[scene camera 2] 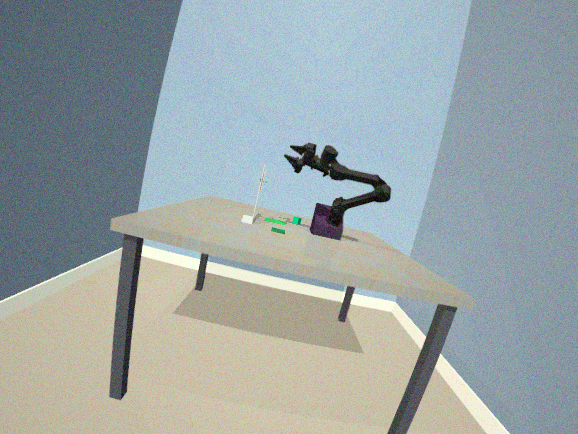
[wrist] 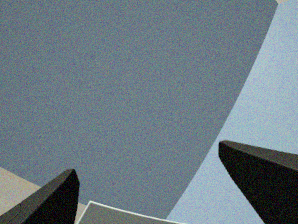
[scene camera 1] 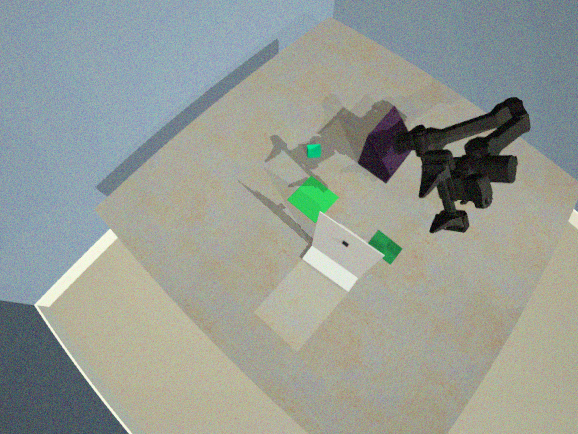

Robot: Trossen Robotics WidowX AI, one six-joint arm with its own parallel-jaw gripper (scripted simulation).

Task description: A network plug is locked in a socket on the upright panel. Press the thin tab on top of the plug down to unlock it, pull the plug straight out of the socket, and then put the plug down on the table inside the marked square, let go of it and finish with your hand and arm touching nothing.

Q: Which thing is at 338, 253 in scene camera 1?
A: An upright white panel.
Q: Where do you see a bright green marked square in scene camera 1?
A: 312, 196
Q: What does my gripper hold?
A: Nothing.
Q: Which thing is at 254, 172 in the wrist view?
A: My gripper.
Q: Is my gripper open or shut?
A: Open.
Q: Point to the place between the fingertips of my gripper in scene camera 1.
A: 426, 215
